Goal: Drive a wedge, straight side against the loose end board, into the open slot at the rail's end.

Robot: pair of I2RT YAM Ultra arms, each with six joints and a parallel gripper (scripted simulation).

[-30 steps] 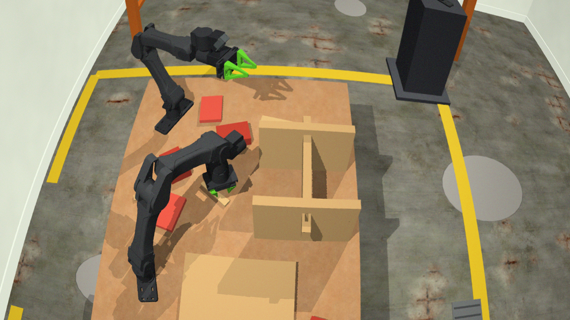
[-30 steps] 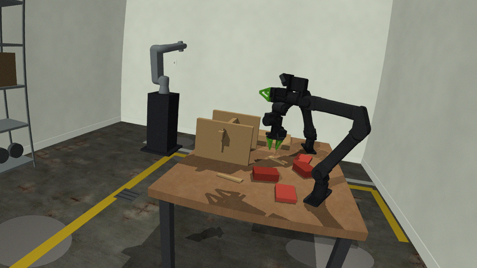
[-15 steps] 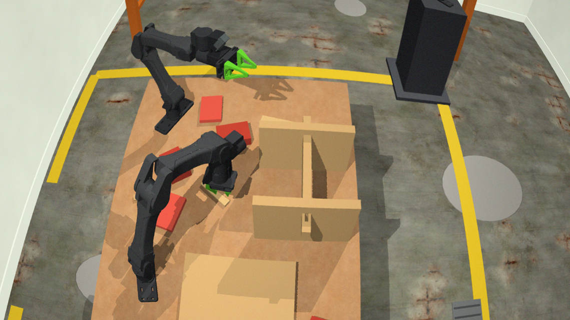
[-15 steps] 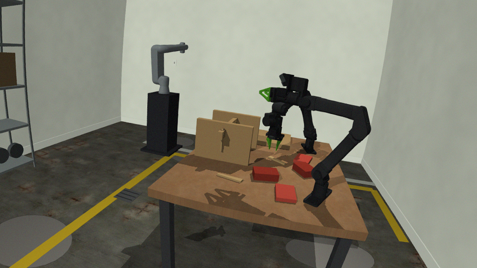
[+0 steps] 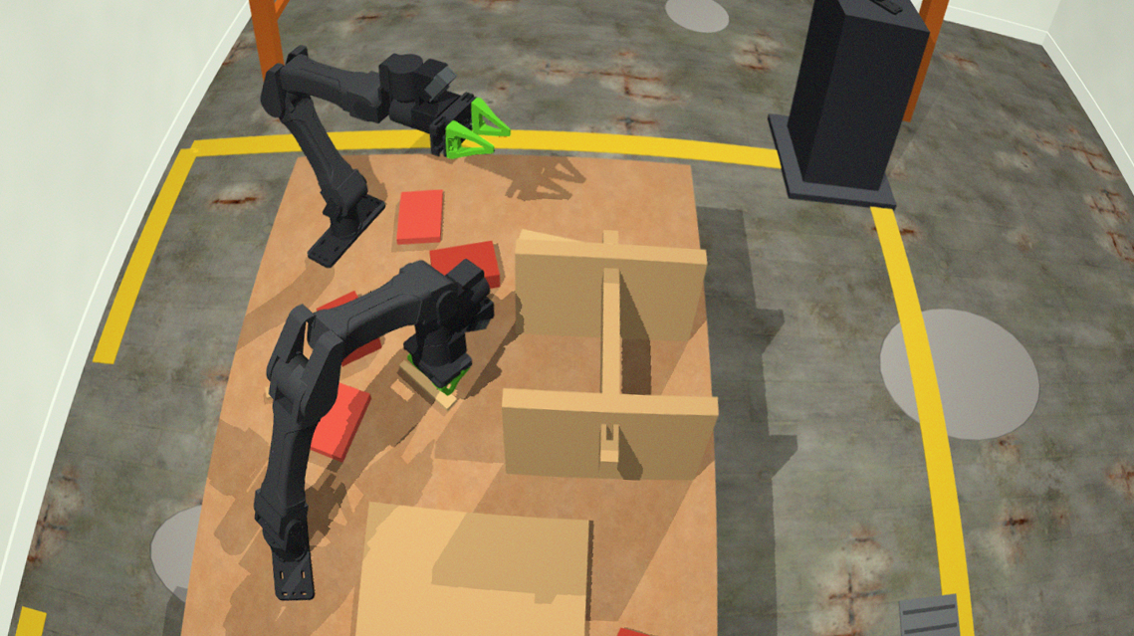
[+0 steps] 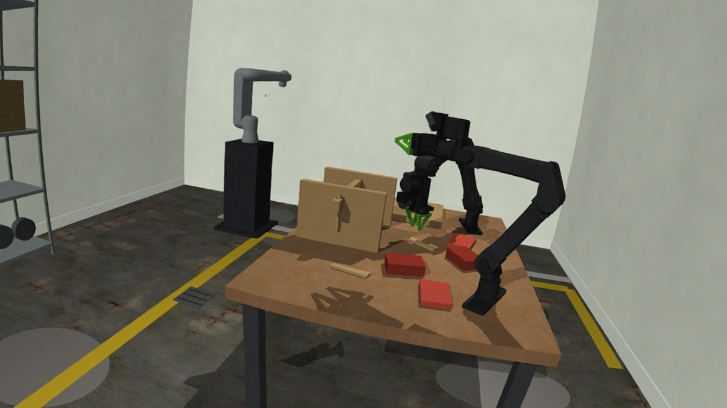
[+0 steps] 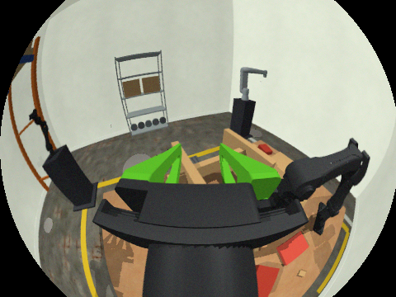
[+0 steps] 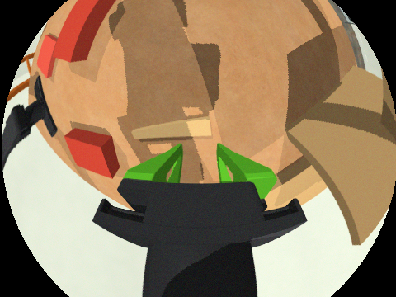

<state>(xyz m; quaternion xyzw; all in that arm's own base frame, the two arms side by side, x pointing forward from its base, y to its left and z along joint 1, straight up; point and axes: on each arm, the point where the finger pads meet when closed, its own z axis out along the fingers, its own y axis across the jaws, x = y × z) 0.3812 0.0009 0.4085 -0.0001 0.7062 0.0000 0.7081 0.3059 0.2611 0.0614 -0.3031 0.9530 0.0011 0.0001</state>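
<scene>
The rail lies 270 mm ahead of my right hand, 20 mm to the left of it and 100 mm above it. From my right hand the other things lie so: flat board 60 mm ahead, 380 mm to the right, 50 mm below.
</scene>
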